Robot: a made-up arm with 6 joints. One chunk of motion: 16 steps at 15 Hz.
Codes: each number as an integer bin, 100 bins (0 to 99) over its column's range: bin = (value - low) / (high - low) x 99, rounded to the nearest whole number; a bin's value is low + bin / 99 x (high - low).
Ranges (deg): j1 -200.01..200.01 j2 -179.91..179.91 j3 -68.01..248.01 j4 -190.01..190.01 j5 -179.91..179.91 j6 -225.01..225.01
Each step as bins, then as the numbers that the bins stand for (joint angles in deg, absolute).
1 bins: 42 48 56 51 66 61
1 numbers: -30.30 -5.45 110.75 5.76 59.97 52.28
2 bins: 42 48 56 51 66 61
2 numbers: -30.30 -5.45 110.75 5.76 59.97 52.28
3 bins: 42 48 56 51 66 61
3 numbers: -30.30 -5.45 110.75 5.76 59.97 52.28
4 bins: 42 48 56 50 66 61
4 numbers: -30.30 -5.45 110.75 1.92 59.97 52.28
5 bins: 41 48 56 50 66 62
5 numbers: -34.35 -5.45 110.75 1.92 59.97 56.82
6 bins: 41 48 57 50 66 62
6 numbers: -34.35 -5.45 113.94 1.92 59.97 56.82
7 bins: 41 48 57 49 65 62
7 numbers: -34.35 -5.45 113.94 -1.92 56.34 56.82
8 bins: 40 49 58 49 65 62
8 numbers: -38.39 -1.82 117.13 -1.92 56.34 56.82
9 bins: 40 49 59 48 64 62
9 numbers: -38.39 -1.82 120.33 -5.76 52.70 56.82
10 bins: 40 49 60 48 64 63
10 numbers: -38.39 -1.82 123.52 -5.76 52.70 61.37
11 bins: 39 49 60 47 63 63
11 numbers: -42.43 -1.82 123.52 -9.60 49.07 61.37
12 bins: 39 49 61 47 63 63
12 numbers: -42.43 -1.82 126.71 -9.60 49.07 61.37
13 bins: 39 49 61 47 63 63
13 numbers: -42.43 -1.82 126.71 -9.60 49.07 61.37
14 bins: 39 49 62 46 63 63
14 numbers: -42.43 -1.82 129.90 -13.44 49.07 61.37
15 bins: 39 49 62 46 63 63
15 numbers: -42.43 -1.82 129.90 -13.44 49.07 61.37
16 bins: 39 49 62 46 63 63
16 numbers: -42.43 -1.82 129.90 -13.44 49.07 61.37
